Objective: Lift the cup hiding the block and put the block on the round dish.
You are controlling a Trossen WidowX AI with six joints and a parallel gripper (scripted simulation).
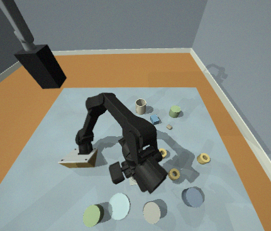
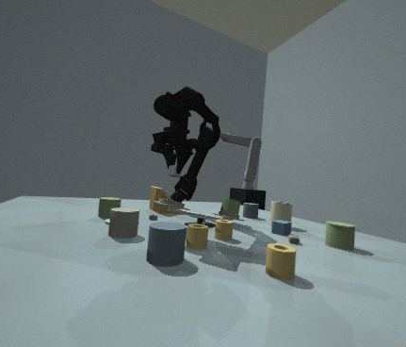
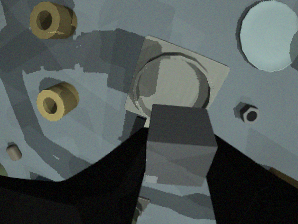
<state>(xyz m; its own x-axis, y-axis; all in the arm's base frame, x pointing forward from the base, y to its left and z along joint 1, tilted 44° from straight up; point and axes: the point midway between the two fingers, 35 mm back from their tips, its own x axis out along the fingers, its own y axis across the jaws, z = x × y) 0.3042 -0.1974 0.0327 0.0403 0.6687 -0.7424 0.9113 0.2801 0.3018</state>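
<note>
Now: the pale round dish 17 cm below my gripper tip, 13 cm to the right of it and 9 cm behind it. From my gripper tip the other things lie so: blue cube 36 cm to the left, 15 cm below, 13 cm ahead; brown lump 30 cm to the left, 22 cm ahead, 16 cm below; grey block 1 cm above.
</note>
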